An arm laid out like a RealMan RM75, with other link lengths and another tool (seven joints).
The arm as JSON. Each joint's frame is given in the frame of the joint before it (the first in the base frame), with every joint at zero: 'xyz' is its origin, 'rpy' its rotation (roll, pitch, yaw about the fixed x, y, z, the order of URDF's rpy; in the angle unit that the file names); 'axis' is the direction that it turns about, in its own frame. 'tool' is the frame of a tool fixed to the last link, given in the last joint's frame.
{
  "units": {
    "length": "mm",
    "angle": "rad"
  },
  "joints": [
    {
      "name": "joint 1",
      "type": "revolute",
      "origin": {
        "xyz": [
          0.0,
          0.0,
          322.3
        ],
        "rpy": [
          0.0,
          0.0,
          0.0
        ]
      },
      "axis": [
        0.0,
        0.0,
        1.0
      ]
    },
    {
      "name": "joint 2",
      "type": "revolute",
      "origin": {
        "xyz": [
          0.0,
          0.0,
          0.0
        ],
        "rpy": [
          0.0,
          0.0,
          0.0
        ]
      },
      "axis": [
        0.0,
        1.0,
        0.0
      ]
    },
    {
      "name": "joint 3",
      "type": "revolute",
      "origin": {
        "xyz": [
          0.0,
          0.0,
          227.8
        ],
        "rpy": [
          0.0,
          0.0,
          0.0
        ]
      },
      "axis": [
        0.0,
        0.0,
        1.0
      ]
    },
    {
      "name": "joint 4",
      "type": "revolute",
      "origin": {
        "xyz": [
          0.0,
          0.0,
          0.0
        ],
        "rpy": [
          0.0,
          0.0,
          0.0
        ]
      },
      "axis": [
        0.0,
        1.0,
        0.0
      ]
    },
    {
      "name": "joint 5",
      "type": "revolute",
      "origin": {
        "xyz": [
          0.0,
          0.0,
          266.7
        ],
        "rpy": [
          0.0,
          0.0,
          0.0
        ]
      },
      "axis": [
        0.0,
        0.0,
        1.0
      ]
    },
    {
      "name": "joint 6",
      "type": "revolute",
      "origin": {
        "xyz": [
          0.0,
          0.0,
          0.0
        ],
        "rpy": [
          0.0,
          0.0,
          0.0
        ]
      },
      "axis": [
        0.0,
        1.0,
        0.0
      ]
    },
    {
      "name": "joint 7",
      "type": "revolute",
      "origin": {
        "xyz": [
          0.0,
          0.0,
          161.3
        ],
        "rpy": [
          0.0,
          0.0,
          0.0
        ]
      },
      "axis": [
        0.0,
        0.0,
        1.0
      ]
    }
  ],
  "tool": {
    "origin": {
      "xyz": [
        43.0,
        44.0,
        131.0
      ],
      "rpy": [
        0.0,
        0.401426,
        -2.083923
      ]
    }
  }
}
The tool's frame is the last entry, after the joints.
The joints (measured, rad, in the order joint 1, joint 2, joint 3, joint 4, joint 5, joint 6, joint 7), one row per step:
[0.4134, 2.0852, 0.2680, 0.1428, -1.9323, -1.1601, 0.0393]
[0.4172, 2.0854, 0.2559, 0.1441, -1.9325, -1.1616, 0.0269]
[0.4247, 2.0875, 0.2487, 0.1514, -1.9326, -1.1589, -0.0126]
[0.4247, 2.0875, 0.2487, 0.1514, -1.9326, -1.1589, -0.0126]
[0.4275, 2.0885, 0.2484, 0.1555, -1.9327, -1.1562, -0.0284]
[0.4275, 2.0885, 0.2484, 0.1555, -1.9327, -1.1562, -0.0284]
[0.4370, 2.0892, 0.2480, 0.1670, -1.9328, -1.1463, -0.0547]
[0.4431, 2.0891, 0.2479, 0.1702, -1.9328, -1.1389, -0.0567]
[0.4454, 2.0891, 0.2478, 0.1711, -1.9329, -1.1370, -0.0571]
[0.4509, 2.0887, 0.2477, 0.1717, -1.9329, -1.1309, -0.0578]
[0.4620, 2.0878, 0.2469, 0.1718, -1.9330, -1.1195, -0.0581]
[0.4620, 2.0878, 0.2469, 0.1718, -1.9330, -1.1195, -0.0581]
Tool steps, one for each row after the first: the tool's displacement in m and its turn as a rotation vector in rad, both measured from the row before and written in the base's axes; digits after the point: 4 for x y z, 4 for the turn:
[-0.0027, -0.0007, -0.0029, -0.0075, -0.0141, 0.0150]
[-0.0042, 0.0009, -0.0044, -0.0033, -0.0318, 0.0226]
[0.0000, 0.0000, 0.0000, 0.0000, 0.0000, 0.0000]
[-0.0015, 0.0006, -0.0018, -0.0005, -0.0111, 0.0067]
[0.0000, 0.0000, 0.0000, 0.0000, 0.0000, 0.0000]
[-0.0046, 0.0021, -0.0043, -0.0043, -0.0169, 0.0128]
[-0.0018, 0.0014, -0.0018, -0.0044, -0.0018, 0.0017]
[-0.0009, 0.0006, -0.0005, -0.0013, -0.0003, 0.0013]
[-0.0009, 0.0015, -0.0008, -0.0031, -0.0028, 0.0012]
[-0.0017, 0.0030, -0.0014, -0.0061, -0.0057, 0.0029]
[0.0000, 0.0000, 0.0000, 0.0000, 0.0000, 0.0000]

